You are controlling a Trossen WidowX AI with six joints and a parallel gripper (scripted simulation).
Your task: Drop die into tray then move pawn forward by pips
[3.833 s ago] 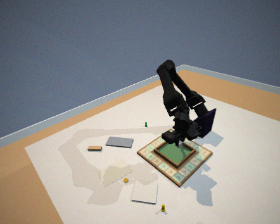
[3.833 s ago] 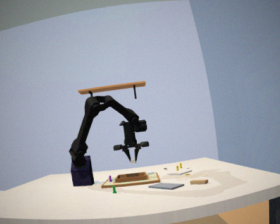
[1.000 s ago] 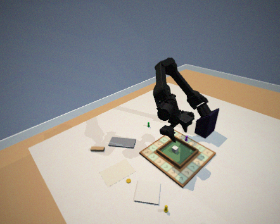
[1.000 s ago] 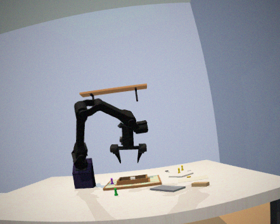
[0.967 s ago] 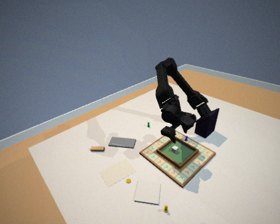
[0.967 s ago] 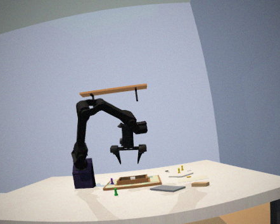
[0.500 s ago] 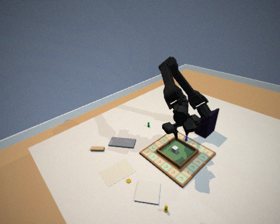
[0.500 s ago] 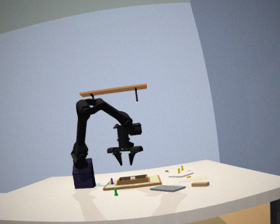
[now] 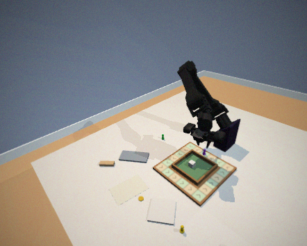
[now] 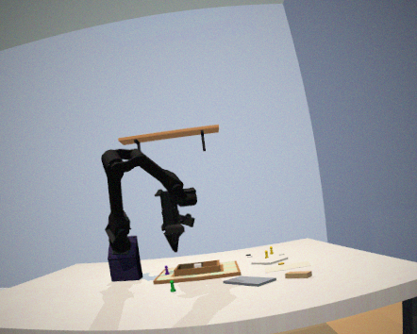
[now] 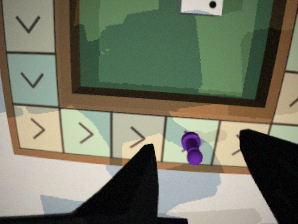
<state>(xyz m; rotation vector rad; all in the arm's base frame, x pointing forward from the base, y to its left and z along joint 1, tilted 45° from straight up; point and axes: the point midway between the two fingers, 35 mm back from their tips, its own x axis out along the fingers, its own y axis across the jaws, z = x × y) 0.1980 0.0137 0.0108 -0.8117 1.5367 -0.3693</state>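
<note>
Now: gripper tip 4 cm past the purple pawn, 1 cm to the left of it and 7 cm above it. The rest, counted from my gripper tip: grey die: 7 cm ahead, 7 cm below; green pawn: 2 cm ahead, 27 cm to the right, 8 cm below; green dice tray: 7 cm ahead, 1 cm to the left, 9 cm below.
</note>
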